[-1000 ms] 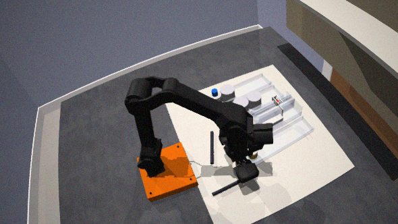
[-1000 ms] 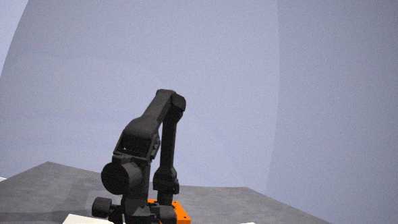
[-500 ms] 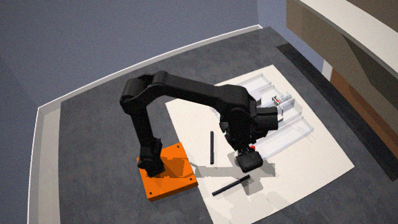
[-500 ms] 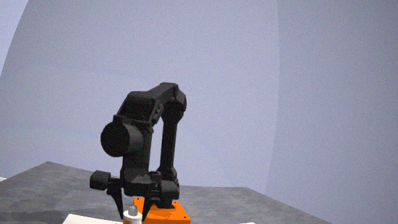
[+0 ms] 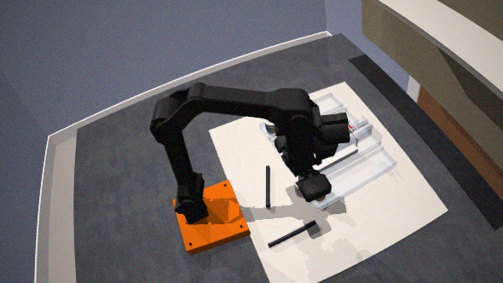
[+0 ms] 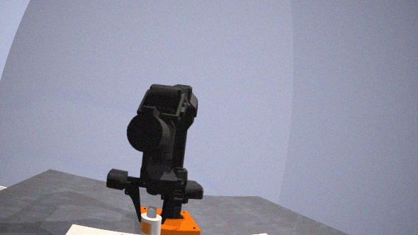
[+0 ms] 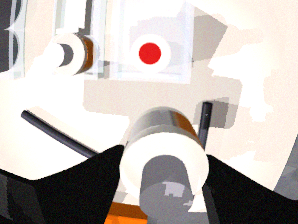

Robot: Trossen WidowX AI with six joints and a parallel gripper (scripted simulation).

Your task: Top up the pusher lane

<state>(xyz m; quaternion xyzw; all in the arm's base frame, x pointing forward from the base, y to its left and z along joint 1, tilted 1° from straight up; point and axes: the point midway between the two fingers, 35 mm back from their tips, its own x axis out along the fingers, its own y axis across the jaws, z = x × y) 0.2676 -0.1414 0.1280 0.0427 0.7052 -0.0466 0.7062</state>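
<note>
Now: gripper tip 21 cm short of the clear sprung lane, 10 cm to the right of it and 10 cm above it. Also, from my gripper tip: red mark: 25 cm ahead, 12 cm to the left, 5 cm below.
</note>
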